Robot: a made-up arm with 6 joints.
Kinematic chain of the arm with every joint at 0, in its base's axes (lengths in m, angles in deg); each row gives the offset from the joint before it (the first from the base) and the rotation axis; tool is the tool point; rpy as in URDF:
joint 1: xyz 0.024 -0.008 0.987 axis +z
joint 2: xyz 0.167 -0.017 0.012 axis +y
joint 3: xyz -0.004 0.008 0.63 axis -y
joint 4: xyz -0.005 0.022 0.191 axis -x
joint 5: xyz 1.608 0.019 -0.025 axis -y
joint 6: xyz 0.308 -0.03 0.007 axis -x
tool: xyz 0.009 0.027 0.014 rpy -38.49 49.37 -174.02
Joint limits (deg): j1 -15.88..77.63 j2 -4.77..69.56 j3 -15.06..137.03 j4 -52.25..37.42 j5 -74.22..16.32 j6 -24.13..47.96
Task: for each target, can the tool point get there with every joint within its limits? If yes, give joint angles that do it. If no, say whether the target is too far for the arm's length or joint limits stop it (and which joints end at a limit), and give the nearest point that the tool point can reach.
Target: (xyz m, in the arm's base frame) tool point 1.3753 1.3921 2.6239
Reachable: yes | joints 48.90 53.27 100.07 25.89 -59.62 4.55
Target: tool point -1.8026 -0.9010 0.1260
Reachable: no: joint limits stop it (at a limit: joint 2, joint 3, joint 5, joint 6) | nearest point -1.3754 -0.6921 2.5766 | short by 2.496 m
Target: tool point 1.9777 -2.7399 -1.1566
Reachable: no: too far | nearest point 1.8017 -0.6517 -0.2145 | short by 2.298 m
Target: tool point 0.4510 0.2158 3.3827
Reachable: yes | joints 28.99 33.60 125.30 9.57 -41.91 -13.28
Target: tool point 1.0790 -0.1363 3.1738
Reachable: yes | joints -2.98 13.46 81.55 19.28 -67.35 33.72
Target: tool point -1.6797 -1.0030 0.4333
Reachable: no: joint limits stop it (at a limit: joint 2, joint 3, joint 5, joint 6) | nearest point -1.3211 -0.7936 2.5766 | short by 2.183 m
